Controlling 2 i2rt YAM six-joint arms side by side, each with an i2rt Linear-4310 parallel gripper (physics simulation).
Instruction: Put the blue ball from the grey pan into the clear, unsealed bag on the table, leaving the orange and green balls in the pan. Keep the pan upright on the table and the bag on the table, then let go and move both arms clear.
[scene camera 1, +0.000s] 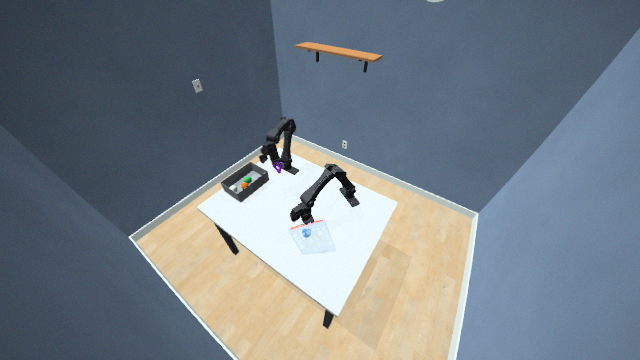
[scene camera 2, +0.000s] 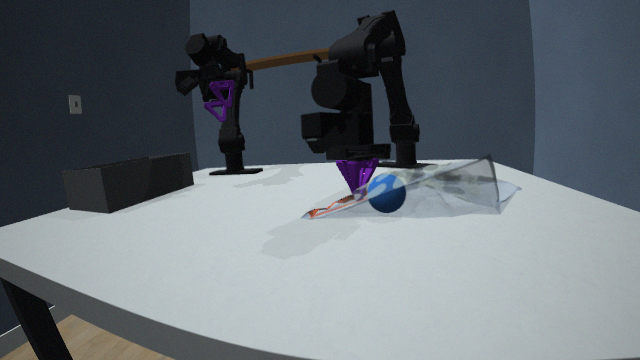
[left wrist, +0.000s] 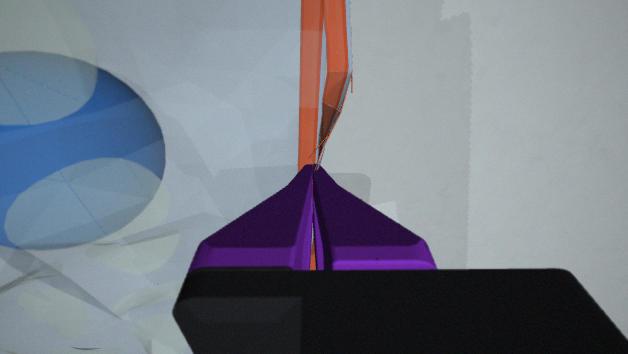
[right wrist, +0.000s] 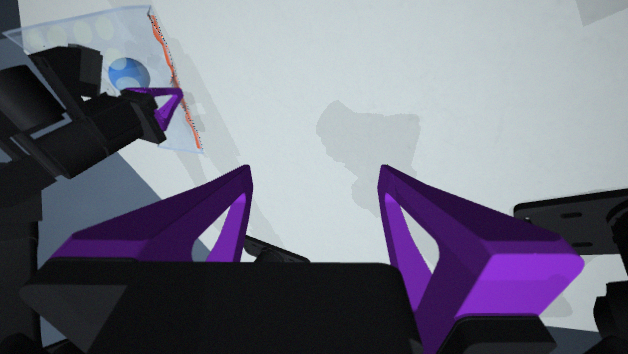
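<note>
The blue ball (scene camera 1: 306, 233) (scene camera 2: 386, 193) (left wrist: 125, 120) (right wrist: 129, 74) lies inside the clear bag (scene camera 1: 322, 243) (scene camera 2: 450, 190) (left wrist: 230, 100) (right wrist: 90, 32), near its orange-edged mouth. The bag lies on the table, its mouth low and nearly flat. My left gripper (scene camera 1: 308, 223) (scene camera 2: 358, 194) (left wrist: 312, 176) is shut on the orange rim, pointing down at the mouth. My right gripper (scene camera 1: 278, 170) (scene camera 2: 226, 112) (right wrist: 315, 175) is open and empty, raised away from the bag. The grey pan (scene camera 1: 256, 189) (scene camera 2: 130, 182) stands upright with the green ball (scene camera 1: 247, 179) and orange ball (scene camera 1: 244, 185) inside.
A whitish ball (scene camera 1: 233, 188) also lies in the pan. The white table (scene camera 1: 270, 225) (scene camera 2: 200, 265) carries both arm bases. The left arm (scene camera 1: 320, 187) (scene camera 2: 350, 95) arches between its base and the bag. A wooden shelf (scene camera 1: 340, 51) hangs on the wall above.
</note>
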